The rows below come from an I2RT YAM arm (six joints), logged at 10 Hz.
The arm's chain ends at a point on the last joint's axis. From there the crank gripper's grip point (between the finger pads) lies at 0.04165 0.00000 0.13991 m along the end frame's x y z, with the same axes.
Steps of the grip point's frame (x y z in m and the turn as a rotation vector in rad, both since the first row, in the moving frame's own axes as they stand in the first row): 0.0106, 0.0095, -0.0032, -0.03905, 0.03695, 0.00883; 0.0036, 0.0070, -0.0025, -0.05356, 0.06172, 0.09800; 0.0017, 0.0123, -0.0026, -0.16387, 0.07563, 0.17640; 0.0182, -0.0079, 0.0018, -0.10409, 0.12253, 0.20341; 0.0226, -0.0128, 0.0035, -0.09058, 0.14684, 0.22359; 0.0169, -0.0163, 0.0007, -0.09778, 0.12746, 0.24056; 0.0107, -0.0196, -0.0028, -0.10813, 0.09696, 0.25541; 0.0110, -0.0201, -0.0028, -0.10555, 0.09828, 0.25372; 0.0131, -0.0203, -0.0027, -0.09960, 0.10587, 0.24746; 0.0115, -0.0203, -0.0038, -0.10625, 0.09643, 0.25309; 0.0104, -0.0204, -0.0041, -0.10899, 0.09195, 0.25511; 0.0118, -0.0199, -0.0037, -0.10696, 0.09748, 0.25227
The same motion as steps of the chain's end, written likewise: 0.0055, 0.0037, -0.0015, -0.03905, 0.03695, 0.00883; -0.0044, -0.0049, 0.0006, -0.05356, 0.06172, 0.09800; -0.0060, -0.0183, 0.0034, -0.16387, 0.07563, 0.17640; 0.0039, -0.0321, 0.0091, -0.10409, 0.12253, 0.20341; 0.0052, -0.0365, 0.0120, -0.09058, 0.14684, 0.22359; 0.0025, -0.0415, 0.0082, -0.09778, 0.12746, 0.24056; 0.0008, -0.0465, 0.0032, -0.10813, 0.09696, 0.25541; 0.0008, -0.0466, 0.0032, -0.10555, 0.09828, 0.25372; 0.0017, -0.0458, 0.0036, -0.09960, 0.10587, 0.24746; 0.0016, -0.0468, 0.0021, -0.10625, 0.09643, 0.25309; 0.0012, -0.0473, 0.0017, -0.10899, 0.09195, 0.25511; 0.0017, -0.0465, 0.0023, -0.10696, 0.09748, 0.25227
